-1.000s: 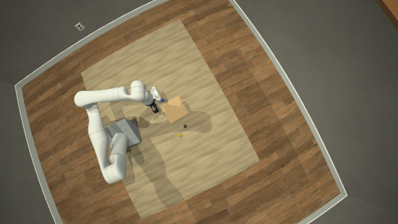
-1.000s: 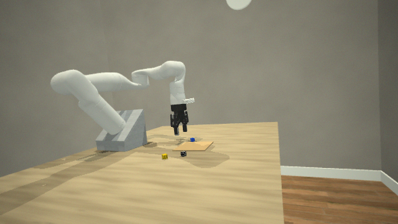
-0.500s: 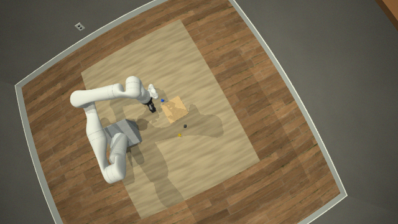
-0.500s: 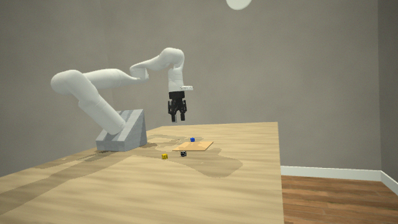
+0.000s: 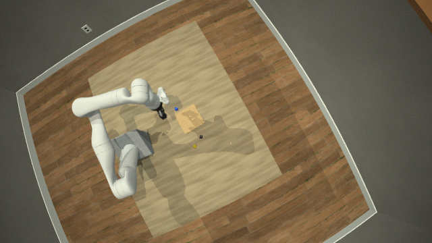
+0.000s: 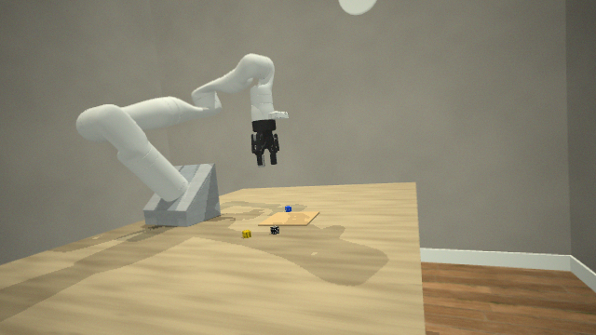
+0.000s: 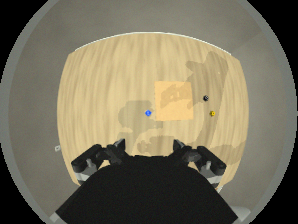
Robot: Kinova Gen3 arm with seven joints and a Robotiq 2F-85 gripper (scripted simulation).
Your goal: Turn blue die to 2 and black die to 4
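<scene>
Now: the blue die 150 mm below my hand, 50 mm ahead of it and 10 mm to the left of it. The rest, counted from my hand: black die: 210 mm to the right, 150 mm below, 130 mm ahead; then tan mat: 160 mm below, 110 mm ahead, 80 mm to the right; then yellow die: 250 mm to the right, 150 mm below, 70 mm ahead.
</scene>
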